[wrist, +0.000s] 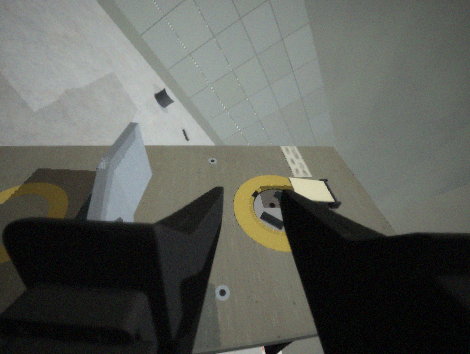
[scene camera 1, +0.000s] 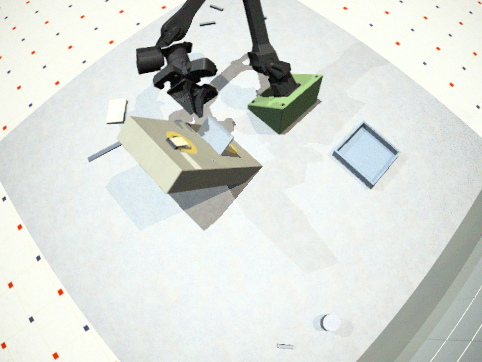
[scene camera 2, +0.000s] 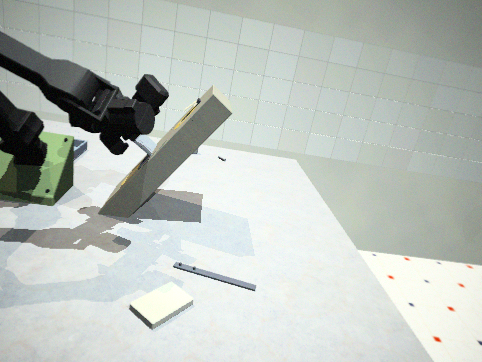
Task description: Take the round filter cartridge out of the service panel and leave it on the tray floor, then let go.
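The beige service panel stands tilted. A yellow ring surrounds a round opening beside a cream flap. A grey disc with a dark bar shows inside; I cannot tell whether it is the filter cartridge. Another yellow ring is partly hidden by a raised blue-grey flap. My gripper is partly open and empty above the panel face; its right finger covers part of the first ring. The blue tray lies apart at the right.
The green wedge base stands behind the panel, towards the tray side. A cream block and a grey bar lie beside the panel. A white cylinder and a small grey piece lie farther away.
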